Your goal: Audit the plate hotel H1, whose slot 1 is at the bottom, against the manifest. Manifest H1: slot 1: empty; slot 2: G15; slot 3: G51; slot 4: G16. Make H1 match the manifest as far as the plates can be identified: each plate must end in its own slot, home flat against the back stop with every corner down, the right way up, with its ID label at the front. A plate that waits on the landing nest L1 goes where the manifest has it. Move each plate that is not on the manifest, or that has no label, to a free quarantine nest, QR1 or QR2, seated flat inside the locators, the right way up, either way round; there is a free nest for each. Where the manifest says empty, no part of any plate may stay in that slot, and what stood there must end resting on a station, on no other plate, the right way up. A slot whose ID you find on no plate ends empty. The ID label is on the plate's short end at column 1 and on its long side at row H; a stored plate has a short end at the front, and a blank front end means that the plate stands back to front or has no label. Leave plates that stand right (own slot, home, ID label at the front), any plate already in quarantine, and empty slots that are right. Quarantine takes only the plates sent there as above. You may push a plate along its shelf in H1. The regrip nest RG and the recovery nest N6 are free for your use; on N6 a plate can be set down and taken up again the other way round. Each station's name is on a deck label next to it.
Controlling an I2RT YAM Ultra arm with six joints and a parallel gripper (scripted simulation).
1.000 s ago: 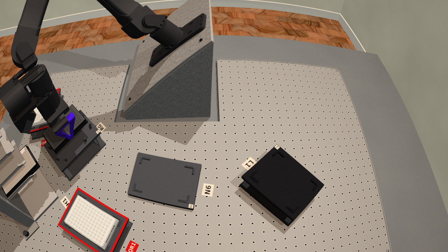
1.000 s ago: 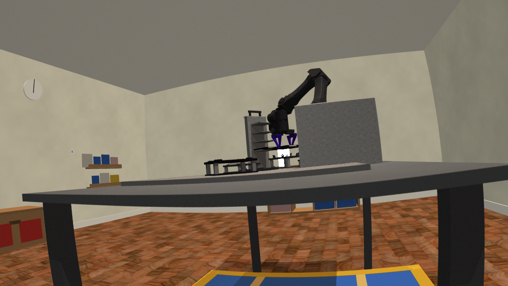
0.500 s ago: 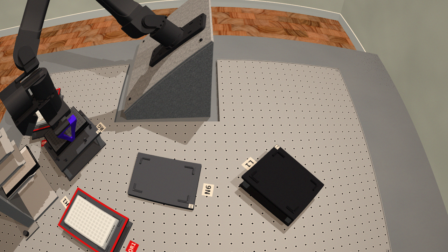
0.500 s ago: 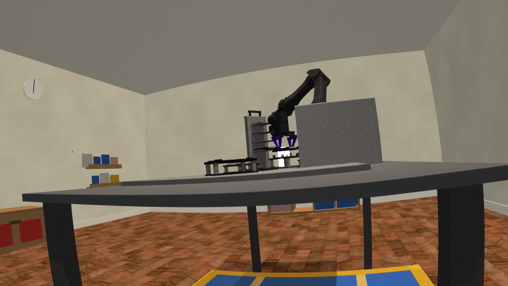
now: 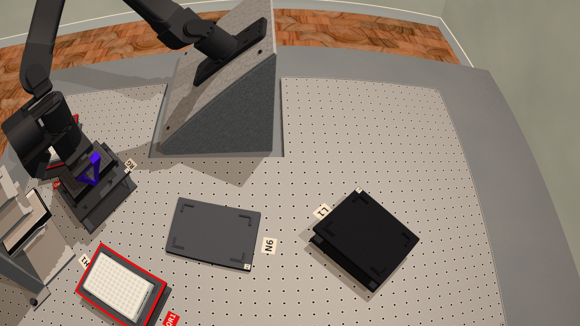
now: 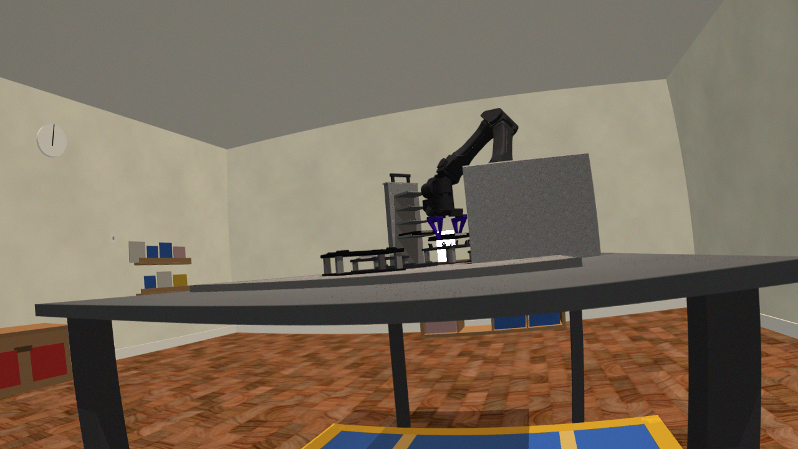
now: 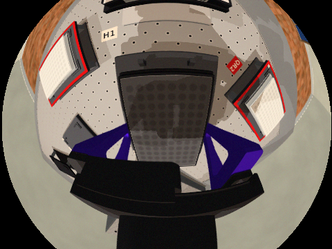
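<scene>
Right now my hand is 40 mm above the regrip nest RG. Round my hand: plate hotel H1: 210 mm ahead, 160 mm to the right, 70 mm above; then quarantine nest QR2: 170 mm to the right, 120 mm behind, 60 mm below; then quarantine nest QR1: 220 mm ahead, 100 mm to the left, 60 mm below.
</scene>
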